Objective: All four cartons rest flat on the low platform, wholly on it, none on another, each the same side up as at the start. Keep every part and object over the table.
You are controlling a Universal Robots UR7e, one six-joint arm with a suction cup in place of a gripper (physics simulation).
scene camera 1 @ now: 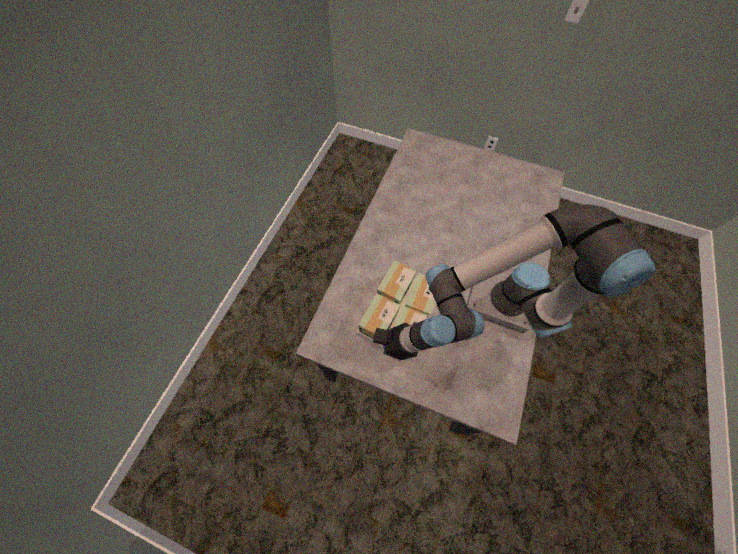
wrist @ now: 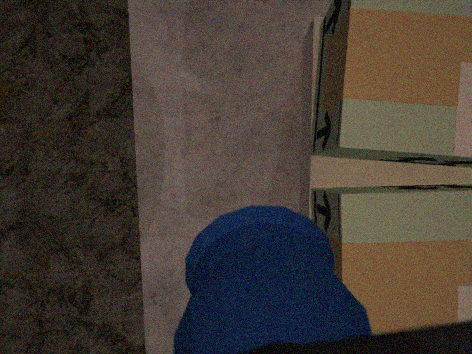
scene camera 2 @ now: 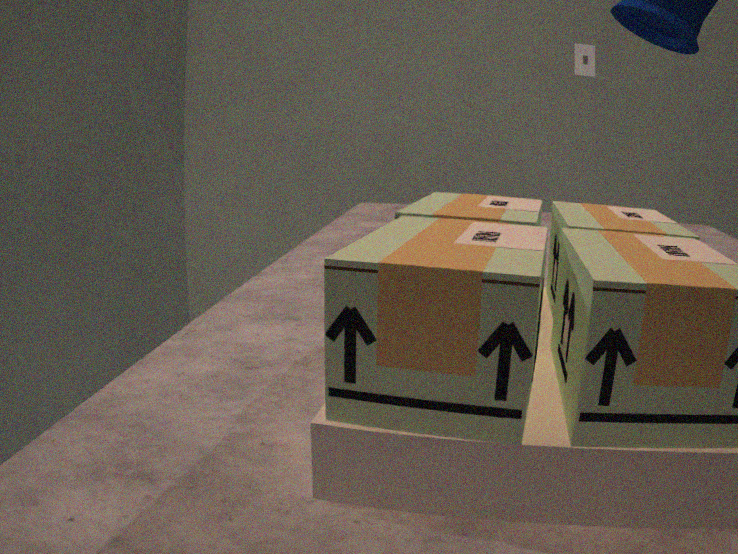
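Where they show: hand at its tool point: [wrist: 260, 272] [scene camera 2: 654, 29]; arm's base at its link origin: [scene camera 1: 508, 299].
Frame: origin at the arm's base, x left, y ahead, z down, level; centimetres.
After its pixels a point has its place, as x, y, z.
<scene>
Four pale green cartons with orange tape stand in two rows on the low platform [scene camera 2: 417, 468] @[43.6, 40.8, 3.1] [wrist: 390, 172] @[36.9, 35.2, 1.2]: front left [scene camera 1: 379, 316] @[36.6, 40.7, -7.3] [scene camera 2: 429, 333] @[43.4, 40.7, -4.1] [wrist: 400, 55] @[40.6, 41.0, -7.3], front right [scene camera 1: 410, 316] @[30.5, 30.7, -7.3] [scene camera 2: 655, 339] @[42.4, 29.9, -4.6] [wrist: 400, 280] @[39.2, 29.0, -7.3], back left [scene camera 1: 396, 281] @[20.5, 42.3, -7.3] [scene camera 2: 470, 205] @[20.8, 43.0, -7.3] and back right [scene camera 1: 420, 293] @[20.1, 31.8, -7.2] [scene camera 2: 619, 217] @[20.2, 30.8, -7.3]. They look flat, none on another. Arrows on the front faces point up. The front pair stands close to the platform's front edge, with a gap between them. The back cartons' bases are hidden. My blue suction cup [scene camera 2: 658, 26] [wrist: 260, 240] is open, holds nothing and hangs above carton height.
The mottled pinkish table [scene camera 1: 470, 190] @[-50.7, 37.1, 6.0] [scene camera 2: 196, 387] @[33.7, 60.7, 6.0] [wrist: 215, 100] @[51.5, 40.1, 6.0] carries the platform and the arm's base. The wrist is over the front cartons' near side in scene camera 1. The table's edge and the dark floor [wrist: 65, 175] lie left in the wrist view.
</scene>
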